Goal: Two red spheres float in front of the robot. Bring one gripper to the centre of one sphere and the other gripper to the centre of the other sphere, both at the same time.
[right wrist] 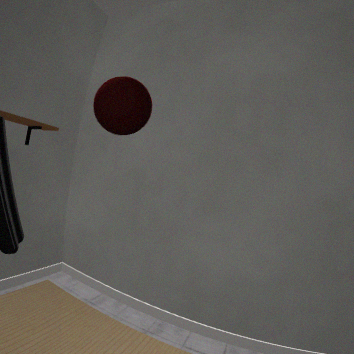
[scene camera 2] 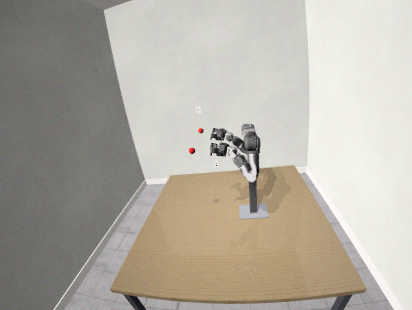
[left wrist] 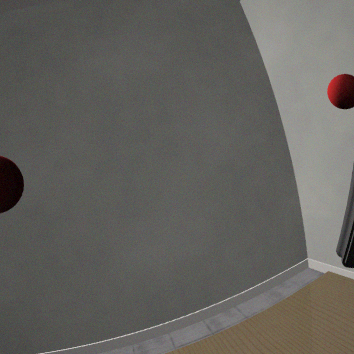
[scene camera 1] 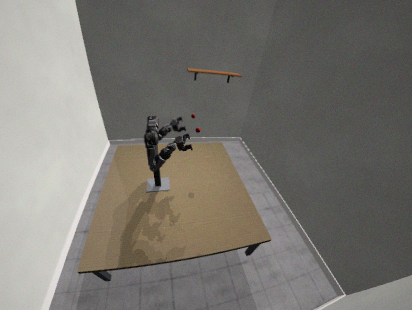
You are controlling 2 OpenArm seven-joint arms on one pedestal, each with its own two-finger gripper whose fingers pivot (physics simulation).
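One red sphere (scene camera 1: 193, 116) (scene camera 2: 192, 150) floats upper in scene camera 1, lower in scene camera 2, and is cut by the left edge of the left wrist view (left wrist: 9, 184). The other red sphere (scene camera 1: 198, 130) (scene camera 2: 200, 130) (left wrist: 343, 91) (right wrist: 123, 105) shows upper left of centre in the right wrist view. My left gripper (scene camera 1: 183, 124) (scene camera 2: 211, 149) is open and empty, a short gap from the first sphere. My right gripper (scene camera 1: 190, 142) (scene camera 2: 212, 134) is open and empty, below and left of the second sphere in scene camera 1. Neither touches a sphere.
The pedestal base plate (scene camera 1: 164, 188) (scene camera 2: 245, 214) stands on the wooden table (scene camera 1: 225, 215) (scene camera 2: 230, 265). An orange wall shelf (scene camera 1: 215, 72) (right wrist: 25, 120) is on the wall beyond the spheres in scene camera 1. The two forearms run side by side, with a gap between the grippers.
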